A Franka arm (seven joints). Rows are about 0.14 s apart.
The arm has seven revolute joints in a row. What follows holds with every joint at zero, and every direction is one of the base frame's. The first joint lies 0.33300 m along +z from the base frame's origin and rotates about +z. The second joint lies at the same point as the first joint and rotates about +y. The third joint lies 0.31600 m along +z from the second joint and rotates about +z. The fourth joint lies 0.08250 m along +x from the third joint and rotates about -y. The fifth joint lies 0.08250 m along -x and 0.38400 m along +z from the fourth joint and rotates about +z. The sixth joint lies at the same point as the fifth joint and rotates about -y. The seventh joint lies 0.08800 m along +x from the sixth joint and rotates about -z. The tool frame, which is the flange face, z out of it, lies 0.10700 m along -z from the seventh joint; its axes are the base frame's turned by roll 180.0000, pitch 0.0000 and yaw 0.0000 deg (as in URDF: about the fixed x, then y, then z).
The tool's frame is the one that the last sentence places.
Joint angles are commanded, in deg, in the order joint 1, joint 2, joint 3, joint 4, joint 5, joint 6, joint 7. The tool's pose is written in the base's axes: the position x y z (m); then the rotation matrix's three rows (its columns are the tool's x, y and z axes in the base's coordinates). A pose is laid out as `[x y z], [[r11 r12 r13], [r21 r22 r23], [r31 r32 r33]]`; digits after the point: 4 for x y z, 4 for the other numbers.
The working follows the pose.
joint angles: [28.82, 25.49, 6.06, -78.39, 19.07, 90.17, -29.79]
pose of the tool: [0.5323 0.3986 0.4545], [[0.4638 0.7952 -0.3907], [0.8856 -0.4285 0.1791], [-0.0250 -0.4291 -0.9029]]
Where each joint sits with the arm in this pose, in the base's axes (m; each line is computed from the numbers above, not from the rounded line before):
joint 1: 0.0000 0.0000 0.3330
joint 2: 0.0000 0.0000 0.3330
joint 3: 0.1191 0.0656 0.6182
joint 4: 0.1798 0.1089 0.5829
joint 5: 0.5039 0.3305 0.5718
joint 6: 0.5039 0.3305 0.5718
joint 7: 0.5741 0.3794 0.5511
the tool: 0.5323 0.3986 0.4545

